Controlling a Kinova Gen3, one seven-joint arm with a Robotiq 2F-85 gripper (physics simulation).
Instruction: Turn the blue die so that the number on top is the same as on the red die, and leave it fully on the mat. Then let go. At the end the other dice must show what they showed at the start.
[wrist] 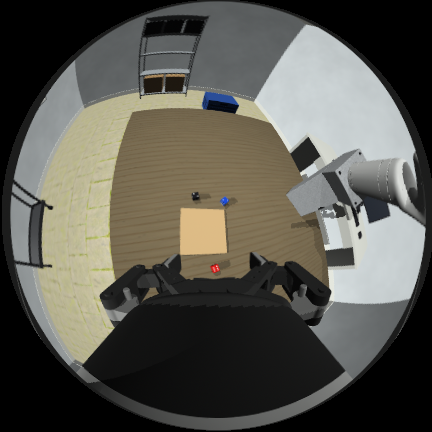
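Pixels of known places: gripper, fingertip midpoint: (214, 261); arm's base, link origin: (358, 177).
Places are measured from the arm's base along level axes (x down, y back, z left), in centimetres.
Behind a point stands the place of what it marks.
The blue die (224, 201) @[x 30.4, y -31.1, z 1.3 cm] is on the wooden table just beyond the far right corner of the mat, off the mat. The mat (203, 231) @[x 32.0, y -37.1, z 11.3 cm] is a flat tan square near the middle of the view. The red die (215, 268) @[x 30.4, y -33.5, z 22.1 cm] is on the table in front of the mat's near edge, with pale pips on its top; the number is too small to read surely. A black die (195, 196) @[x 30.5, y -40.6, z 0.9 cm] is on the table beyond the mat's far edge. The blue and black dice's numbers cannot be read. My gripper (214, 261) @[x 10.2, y -39.1, z 18.6 cm] is open and empty, high above the table, its fingers apart on either side of the red die in the view.
The wooden table (200, 145) @[x 32.5, y -41.1, z -24.0 cm] spreads under the dice. At the right are a grey block-shaped part (327, 185) @[x 12.9, y 3.0, z -4.1 cm] and a pale robot arm (377, 176) @[x -5.8, y -11.8, z 6.6 cm]. A blue box (220, 102) and a shelf rack (165, 73) stand beyond the table's far edge.
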